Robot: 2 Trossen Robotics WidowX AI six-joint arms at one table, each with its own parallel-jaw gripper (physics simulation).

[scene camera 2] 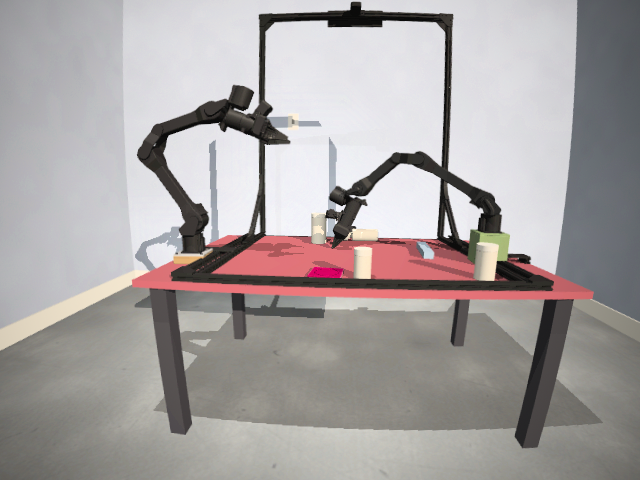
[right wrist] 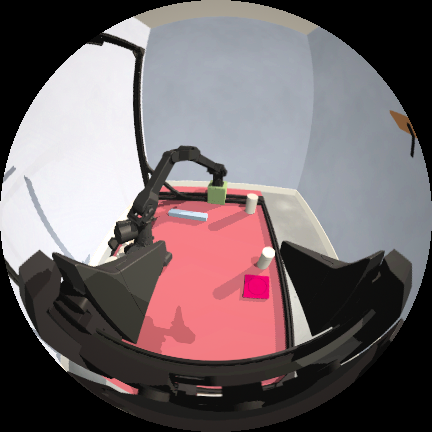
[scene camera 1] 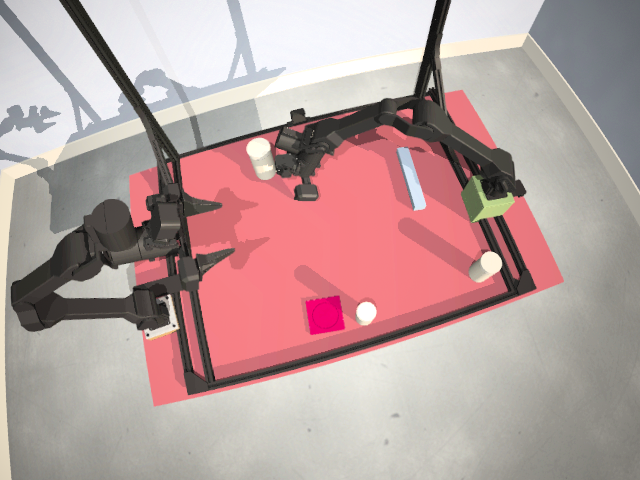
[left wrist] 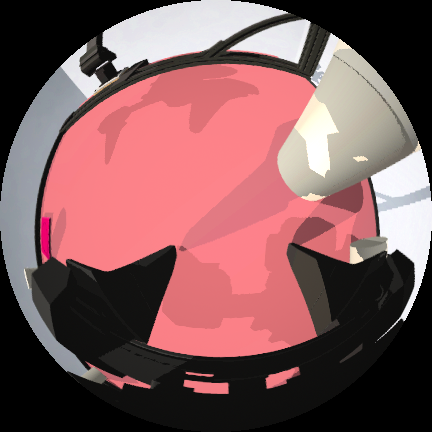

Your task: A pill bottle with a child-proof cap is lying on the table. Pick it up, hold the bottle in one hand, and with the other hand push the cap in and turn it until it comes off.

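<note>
A cream pill bottle [scene camera 2: 364,235] lies on its side at the back of the table in scene camera 2, partly behind my left gripper. A small part of a cream object [left wrist: 369,250] shows behind the right-hand finger in the left wrist view. The lying bottle is hidden under the left arm in scene camera 1. My left gripper [scene camera 1: 295,177] [scene camera 2: 341,240] [left wrist: 233,250] is open, low over the table in front of the bottle, with nothing between its fingers. My right gripper [scene camera 1: 227,227] [scene camera 2: 283,140] [right wrist: 224,247] is open and empty, high above the table's left side.
A large cream cylinder [scene camera 1: 261,159] [scene camera 2: 318,228] [left wrist: 345,125] stands close beside my left gripper. Two others [scene camera 1: 366,313] [scene camera 1: 485,266] stand near the front edge. A magenta tile [scene camera 1: 325,315] [scene camera 2: 325,272] and a blue bar [scene camera 1: 411,178] [right wrist: 187,215] lie on the table.
</note>
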